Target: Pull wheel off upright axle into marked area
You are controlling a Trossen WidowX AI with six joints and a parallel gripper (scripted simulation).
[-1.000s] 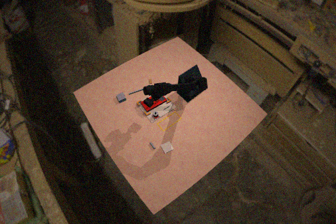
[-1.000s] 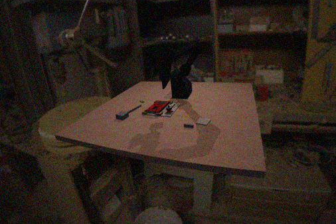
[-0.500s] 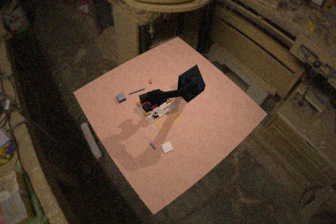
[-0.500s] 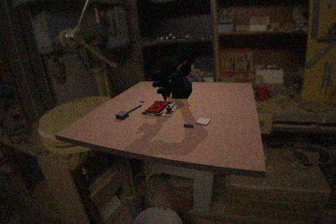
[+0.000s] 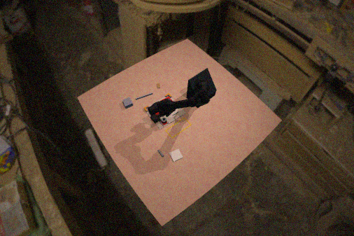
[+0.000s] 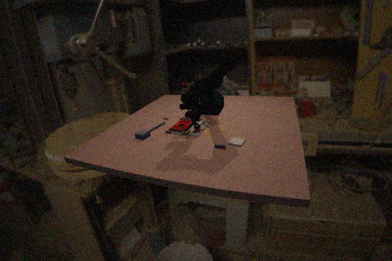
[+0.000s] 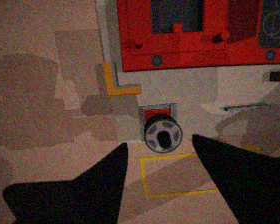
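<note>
Right now the dark wheel is 20 mm below my gripper tip and 10 mm behind it. From my gripper tip the other things lie so: grey block 320 mm to the right, 120 mm ahead, 40 mm below; white square tile 270 mm to the left, 90 mm ahead, 60 mm below; thin dark rod 300 mm to the right, 50 mm below, 30 mm behind.
</note>
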